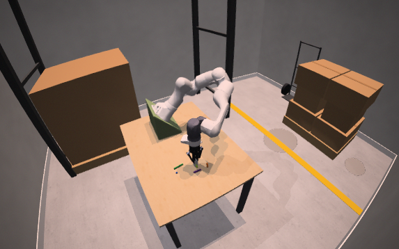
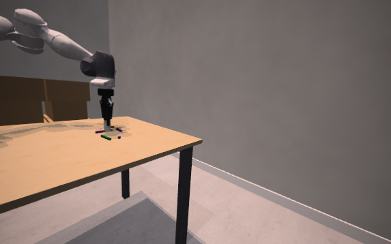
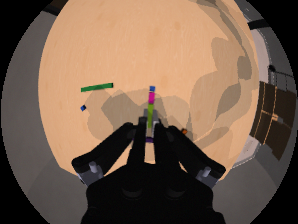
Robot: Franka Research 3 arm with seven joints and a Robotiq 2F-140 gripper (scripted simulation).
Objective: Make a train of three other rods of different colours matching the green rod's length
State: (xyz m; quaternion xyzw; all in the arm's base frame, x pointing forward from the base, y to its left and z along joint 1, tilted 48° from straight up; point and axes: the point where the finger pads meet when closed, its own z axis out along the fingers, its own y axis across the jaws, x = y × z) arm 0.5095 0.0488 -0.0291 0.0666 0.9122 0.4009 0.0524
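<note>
The lime rod lies 30 mm below my hand. The rest, counted from my hand: orange rod 70 mm to the left, 50 mm ahead, 30 mm below; purple rod 50 mm ahead, 30 mm below, 20 mm to the right; magenta rod 40 mm behind, 30 mm below.
</note>
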